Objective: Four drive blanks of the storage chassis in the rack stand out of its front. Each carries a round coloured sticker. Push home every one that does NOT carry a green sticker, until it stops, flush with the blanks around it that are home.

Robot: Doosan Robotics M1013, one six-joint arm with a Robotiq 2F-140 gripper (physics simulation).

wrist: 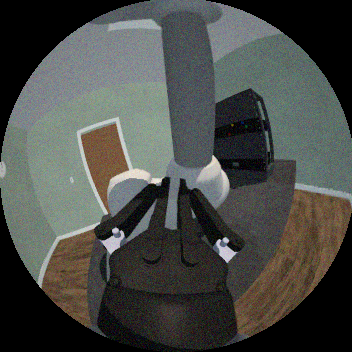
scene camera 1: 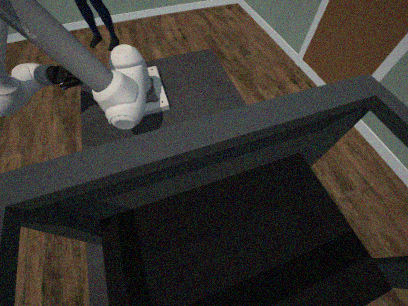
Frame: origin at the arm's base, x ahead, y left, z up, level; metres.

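Seen in the pictures: gripper, fingertip midpoint: (wrist: 174,173).
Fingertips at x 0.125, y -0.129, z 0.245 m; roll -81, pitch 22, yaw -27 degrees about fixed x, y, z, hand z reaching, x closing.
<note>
Pixels of each thing's middle, then the offset from my fingertips to it. Level surfaces: height alone.
- yellow sticker at the middle of its body: (wrist: 231,124) dx +0.583, dy +0.198, dz +0.127 m
- blue sticker at the middle of its body: (wrist: 241,122) dx +0.585, dy +0.121, dz +0.127 m
- green sticker at the middle of its body: (wrist: 245,125) dx +0.586, dy +0.099, dz +0.099 m
- red sticker at the middle of its body: (wrist: 229,133) dx +0.582, dy +0.238, dz +0.070 m
- dark grey mat at its surface level: dz -0.285 m
The black rack (scene camera 1: 200,132) (wrist: 239,109) shows from above in the scene view and small, at the right of the arm, in the wrist view. Its storage chassis (wrist: 255,126) is a dark band across the front. On it are small coloured dots: a yellow sticker (wrist: 232,125), a blue sticker (wrist: 242,122), a green sticker (wrist: 246,126) and a red sticker (wrist: 229,134), lower left. How far their blanks stand out cannot be told at this size. My gripper (wrist: 174,173) is shut and empty, well away from the rack; in the scene view it is a small dark shape at the left.
The white arm base (scene camera 1: 164,95) stands on a dark grey mat (scene camera 1: 200,75) (wrist: 280,190) on the wood floor. A person's dark legs (scene camera 1: 100,22) show behind it. A brown door (scene camera 1: 360,35) (wrist: 105,160) is in the green wall. The arm's grey link (wrist: 189,90) crosses before the rack's left part.
</note>
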